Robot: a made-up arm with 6 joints.
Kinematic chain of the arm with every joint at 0, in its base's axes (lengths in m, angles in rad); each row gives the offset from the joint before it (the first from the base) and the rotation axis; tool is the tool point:
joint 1: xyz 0 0 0.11 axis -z
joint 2: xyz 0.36 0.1 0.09 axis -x
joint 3: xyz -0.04 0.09 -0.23 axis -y
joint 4: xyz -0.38 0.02 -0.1 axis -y
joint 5: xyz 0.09 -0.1 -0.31 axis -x
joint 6: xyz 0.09 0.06 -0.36 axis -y
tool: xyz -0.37 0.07 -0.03
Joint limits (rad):
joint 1: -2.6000..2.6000
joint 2: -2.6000..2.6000
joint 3: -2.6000..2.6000
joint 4: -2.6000..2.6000
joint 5: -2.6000..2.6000
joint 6: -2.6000..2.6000
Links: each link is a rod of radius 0.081 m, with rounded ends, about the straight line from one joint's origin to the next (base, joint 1, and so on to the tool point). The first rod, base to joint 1, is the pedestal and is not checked.
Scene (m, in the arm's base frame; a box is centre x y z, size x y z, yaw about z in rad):
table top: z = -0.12
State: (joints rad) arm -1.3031 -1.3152 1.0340 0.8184 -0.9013 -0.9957
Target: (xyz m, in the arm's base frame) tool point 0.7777 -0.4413 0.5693
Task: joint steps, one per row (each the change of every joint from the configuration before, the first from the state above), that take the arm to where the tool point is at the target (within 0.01 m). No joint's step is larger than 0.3 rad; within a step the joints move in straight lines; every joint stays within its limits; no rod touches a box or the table.
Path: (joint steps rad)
1: 0.2761 -0.1078 0.1120 0.0141 0.0373 0.1271
2: 0.2760 -0.1078 0.1121 0.0141 0.0373 0.1271
3: 0.2761 -0.1078 0.1120 0.0142 0.0372 0.1271
4: 0.2760 -0.1079 0.1120 0.0141 0.0373 0.1271
5: 0.2761 -0.1078 0.1121 0.0141 0.0373 0.1271
6: 0.2761 -0.1078 0.1120 0.0141 0.0373 0.1271
7: 0.2760 -0.1078 0.1121 0.0141 0.0373 0.1271

